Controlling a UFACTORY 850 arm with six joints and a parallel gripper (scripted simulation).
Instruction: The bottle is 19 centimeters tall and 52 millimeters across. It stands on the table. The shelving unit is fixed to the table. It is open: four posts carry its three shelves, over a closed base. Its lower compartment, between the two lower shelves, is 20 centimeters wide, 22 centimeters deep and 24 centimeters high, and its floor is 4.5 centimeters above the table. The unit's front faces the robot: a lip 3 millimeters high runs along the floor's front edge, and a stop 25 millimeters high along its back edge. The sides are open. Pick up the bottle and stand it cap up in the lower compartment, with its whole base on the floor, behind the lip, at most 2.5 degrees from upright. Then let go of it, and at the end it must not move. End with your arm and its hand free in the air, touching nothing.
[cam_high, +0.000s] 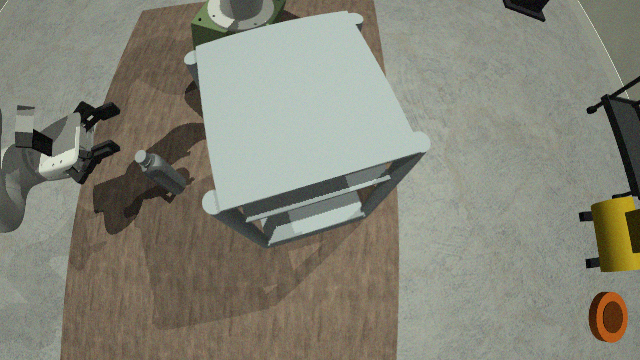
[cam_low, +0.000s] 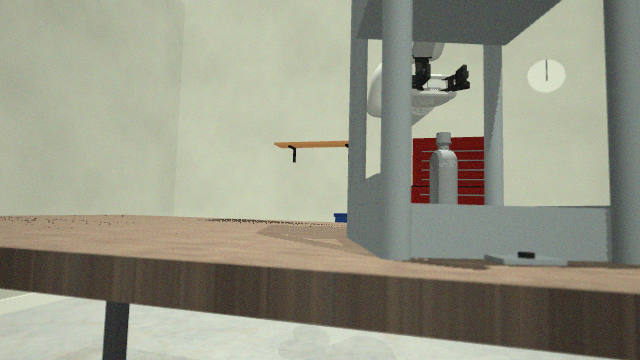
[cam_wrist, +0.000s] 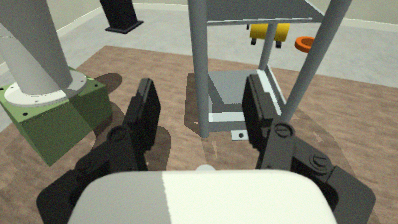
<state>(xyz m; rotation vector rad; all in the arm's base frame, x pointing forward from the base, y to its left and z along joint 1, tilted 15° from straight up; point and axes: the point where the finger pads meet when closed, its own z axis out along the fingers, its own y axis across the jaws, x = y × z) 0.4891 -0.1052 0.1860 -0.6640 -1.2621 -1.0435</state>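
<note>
Right now my hand is 19 cm above the grey bottle. The rest, counted from my hand: grey shelving unit: 31 cm to the left, 12 cm below, 4 cm behind.
</note>
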